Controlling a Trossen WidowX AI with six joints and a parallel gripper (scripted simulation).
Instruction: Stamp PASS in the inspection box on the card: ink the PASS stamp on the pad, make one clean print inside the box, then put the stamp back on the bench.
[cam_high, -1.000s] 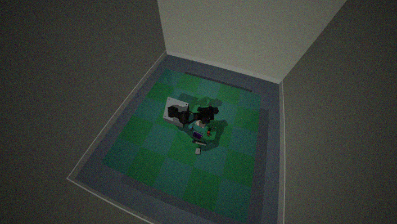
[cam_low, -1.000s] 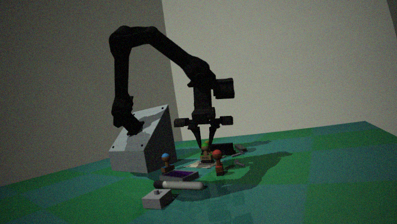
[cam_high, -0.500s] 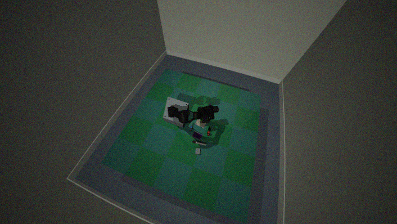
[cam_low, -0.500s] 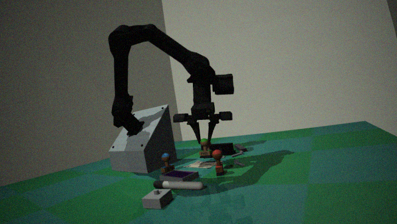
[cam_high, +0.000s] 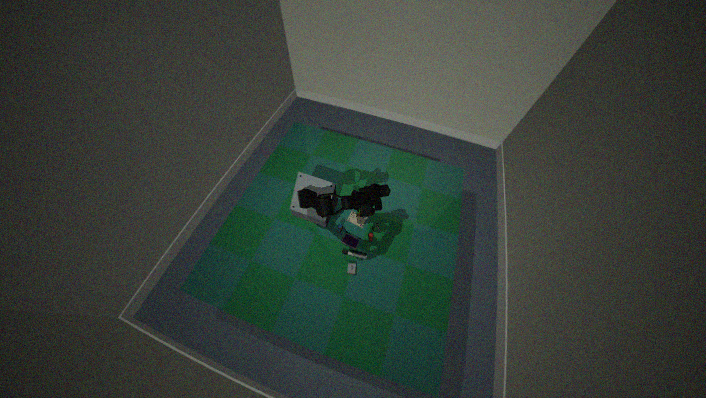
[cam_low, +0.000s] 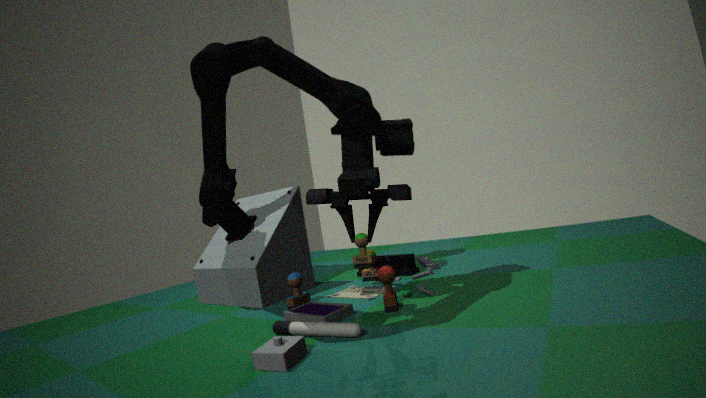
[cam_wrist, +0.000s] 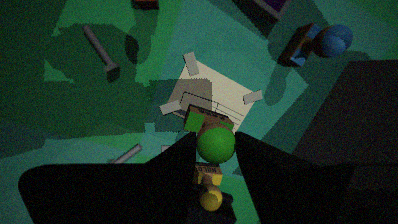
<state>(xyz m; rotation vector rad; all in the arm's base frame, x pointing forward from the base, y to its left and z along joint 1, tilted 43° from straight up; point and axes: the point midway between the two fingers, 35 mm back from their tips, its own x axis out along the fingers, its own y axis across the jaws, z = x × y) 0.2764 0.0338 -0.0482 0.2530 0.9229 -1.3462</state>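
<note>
My gripper tip is 10 mm past the pale card, 10 mm to the left of it and 90 mm above it. Also, from my gripper tip: yellow-knobbed stamp: 40 mm behind, 80 mm to the left, 70 mm below; then blue-knobbed stamp: 70 mm behind, 110 mm to the right, 70 mm below; then green-knobbed stamp: 30 mm below.
</note>
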